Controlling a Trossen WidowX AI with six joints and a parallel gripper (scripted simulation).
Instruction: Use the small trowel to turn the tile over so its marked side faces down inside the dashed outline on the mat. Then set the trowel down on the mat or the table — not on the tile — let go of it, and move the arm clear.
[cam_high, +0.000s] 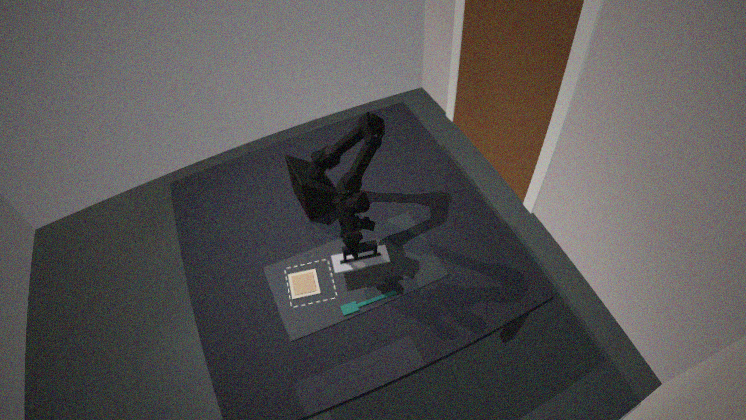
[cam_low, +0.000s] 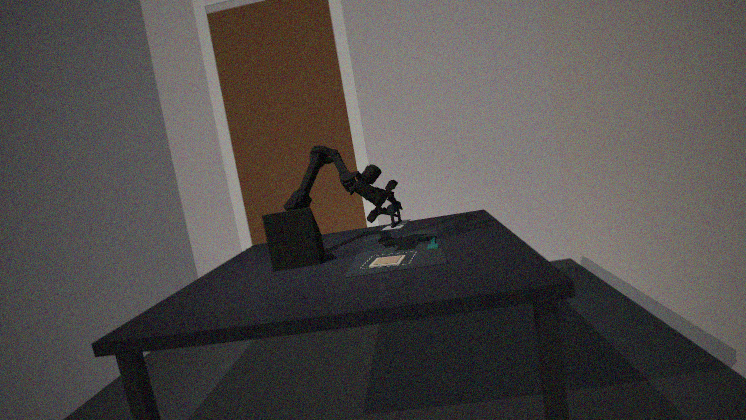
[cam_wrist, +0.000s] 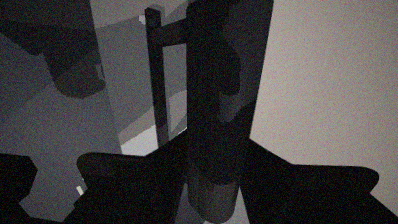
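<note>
My gripper tip is 110 mm short of the teal trowel, 40 mm to the left of it and 140 mm above it. From my gripper tip the other things lie so: grey mat (30 mm behind, 160 mm below); tan tile (80 mm behind, 190 mm to the right, 140 mm below).
</note>
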